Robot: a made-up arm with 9 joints.
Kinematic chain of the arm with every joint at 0, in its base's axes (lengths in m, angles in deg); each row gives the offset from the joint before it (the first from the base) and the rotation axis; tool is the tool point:
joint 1: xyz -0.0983 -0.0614 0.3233 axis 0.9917 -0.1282 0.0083
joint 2: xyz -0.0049 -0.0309 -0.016 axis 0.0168 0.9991 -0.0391
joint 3: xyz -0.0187 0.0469 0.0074 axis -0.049 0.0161 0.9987
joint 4: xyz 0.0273 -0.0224 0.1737 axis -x
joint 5: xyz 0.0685 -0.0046 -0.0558 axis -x
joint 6: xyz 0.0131 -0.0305 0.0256 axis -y
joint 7: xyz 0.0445 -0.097 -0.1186 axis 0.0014 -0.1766 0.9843
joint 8: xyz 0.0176 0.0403 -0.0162 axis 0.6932 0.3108 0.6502
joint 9: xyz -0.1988 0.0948 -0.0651 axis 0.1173 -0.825 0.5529
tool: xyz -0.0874 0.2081 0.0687
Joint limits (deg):
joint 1: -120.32..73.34
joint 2: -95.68..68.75
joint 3: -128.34..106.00
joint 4: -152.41..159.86
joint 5: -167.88..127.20
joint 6: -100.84..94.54
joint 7: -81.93..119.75
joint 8: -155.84..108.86
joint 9: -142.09..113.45
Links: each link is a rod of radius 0.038 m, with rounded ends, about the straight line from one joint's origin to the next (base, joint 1, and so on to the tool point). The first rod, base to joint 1, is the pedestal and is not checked.
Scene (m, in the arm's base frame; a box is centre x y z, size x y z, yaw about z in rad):
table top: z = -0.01
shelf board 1: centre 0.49 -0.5 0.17 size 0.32 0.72 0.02 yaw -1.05
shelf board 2: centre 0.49 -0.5 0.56 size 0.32 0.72 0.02 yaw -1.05
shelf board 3: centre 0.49 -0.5 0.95 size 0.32 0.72 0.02 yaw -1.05
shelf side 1: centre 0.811 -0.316 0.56 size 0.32 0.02 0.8 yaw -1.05
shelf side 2: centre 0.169 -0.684 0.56 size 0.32 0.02 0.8 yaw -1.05
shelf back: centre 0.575 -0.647 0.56 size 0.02 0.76 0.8 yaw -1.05
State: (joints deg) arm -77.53 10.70 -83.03 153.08 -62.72 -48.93 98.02 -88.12 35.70
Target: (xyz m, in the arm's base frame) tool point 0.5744 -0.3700 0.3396
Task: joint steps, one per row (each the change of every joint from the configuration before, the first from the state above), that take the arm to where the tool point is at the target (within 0.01 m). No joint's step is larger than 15 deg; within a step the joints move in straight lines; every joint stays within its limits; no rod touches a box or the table.
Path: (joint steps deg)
1: 3.83 0.63 13.84 0.50 1.72 10.84 0.12 -9.19 -1.89
2: 3.82 0.63 13.84 0.51 1.72 10.85 0.13 -9.20 -1.90
3: 3.83 0.64 13.84 0.50 1.73 10.84 0.12 -9.19 -1.89
4: 3.82 0.63 13.84 0.51 1.72 10.85 0.12 -9.19 -1.90
5: 3.83 0.63 13.84 0.50 1.72 10.84 0.13 -9.20 -1.89
6: 3.82 0.63 13.84 0.51 1.72 10.85 0.12 -9.19 -1.90
7: 3.83 0.63 13.84 0.50 1.72 10.84 0.13 -9.19 -1.89
8: 0.59 14.81 -3.56 1.63 4.26 -1.37 -12.87 6.34 13.84
9: 0.60 14.81 -3.55 1.62 4.26 -1.37 -12.88 6.34 13.84

